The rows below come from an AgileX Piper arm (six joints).
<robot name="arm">
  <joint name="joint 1" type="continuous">
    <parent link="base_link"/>
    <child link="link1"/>
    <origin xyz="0 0 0.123"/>
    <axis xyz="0 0 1"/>
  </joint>
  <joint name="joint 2" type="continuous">
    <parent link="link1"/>
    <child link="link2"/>
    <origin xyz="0 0 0" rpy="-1.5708 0 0"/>
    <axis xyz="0 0 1"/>
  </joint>
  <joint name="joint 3" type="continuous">
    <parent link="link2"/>
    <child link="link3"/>
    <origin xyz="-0.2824 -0.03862 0"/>
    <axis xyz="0 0 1"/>
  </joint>
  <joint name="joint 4" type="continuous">
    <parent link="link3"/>
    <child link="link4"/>
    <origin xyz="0.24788 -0.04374 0" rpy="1.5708 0 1.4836"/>
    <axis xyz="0 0 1"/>
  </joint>
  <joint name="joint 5" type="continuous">
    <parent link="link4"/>
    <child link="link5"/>
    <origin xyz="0 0 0" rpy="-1.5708 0 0"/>
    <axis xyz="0 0 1"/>
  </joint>
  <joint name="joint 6" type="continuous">
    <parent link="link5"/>
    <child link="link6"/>
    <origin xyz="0 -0.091 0" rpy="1.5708 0 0"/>
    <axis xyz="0 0 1"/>
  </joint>
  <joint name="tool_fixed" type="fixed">
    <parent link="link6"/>
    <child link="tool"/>
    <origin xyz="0 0 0"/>
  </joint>
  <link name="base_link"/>
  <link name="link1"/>
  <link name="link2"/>
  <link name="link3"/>
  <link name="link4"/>
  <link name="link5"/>
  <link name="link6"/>
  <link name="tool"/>
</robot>
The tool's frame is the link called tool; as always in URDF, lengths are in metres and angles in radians. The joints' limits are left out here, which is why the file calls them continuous.
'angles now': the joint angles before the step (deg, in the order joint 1, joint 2, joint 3, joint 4, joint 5, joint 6). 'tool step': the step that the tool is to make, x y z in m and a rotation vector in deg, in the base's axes. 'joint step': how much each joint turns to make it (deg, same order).
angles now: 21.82 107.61 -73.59 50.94 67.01 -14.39
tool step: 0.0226 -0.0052 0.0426 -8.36 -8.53 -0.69
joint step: 0.00 -0.88 -11.39 -13.34 1.90 9.36
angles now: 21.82 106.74 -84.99 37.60 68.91 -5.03
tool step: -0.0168 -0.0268 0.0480 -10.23 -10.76 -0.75
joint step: 0.01 -8.51 -1.05 -14.82 1.09 5.04
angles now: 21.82 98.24 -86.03 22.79 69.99 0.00
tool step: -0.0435 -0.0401 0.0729 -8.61 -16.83 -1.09
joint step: 0.00 -13.97 -0.01 -14.75 1.13 1.59
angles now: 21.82 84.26 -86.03 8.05 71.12 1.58
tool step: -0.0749 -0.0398 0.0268 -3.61 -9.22 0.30
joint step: 0.00 -17.33 9.77 -6.10 0.47 -1.58
